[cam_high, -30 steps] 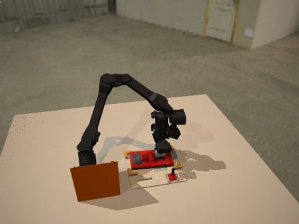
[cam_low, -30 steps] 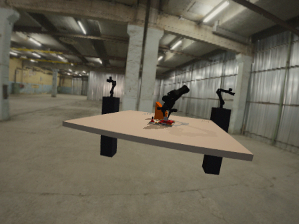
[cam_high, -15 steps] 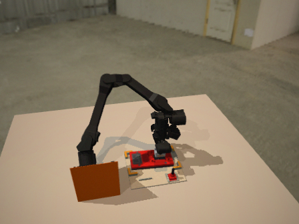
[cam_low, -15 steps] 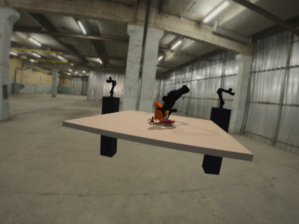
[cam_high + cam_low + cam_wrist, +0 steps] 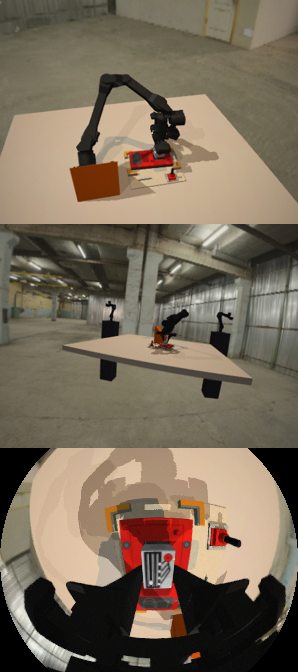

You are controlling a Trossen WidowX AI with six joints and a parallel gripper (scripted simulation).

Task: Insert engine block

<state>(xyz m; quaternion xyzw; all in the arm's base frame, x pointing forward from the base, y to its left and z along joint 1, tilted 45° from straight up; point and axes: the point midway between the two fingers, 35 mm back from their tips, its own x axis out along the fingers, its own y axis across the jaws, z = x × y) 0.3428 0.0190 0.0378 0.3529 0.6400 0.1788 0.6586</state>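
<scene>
The engine block is 10 mm below my gripper tip. From my gripper tip the other things lie so: pale base plate (40 mm below, 30 mm behind, 20 mm to the right).
</scene>
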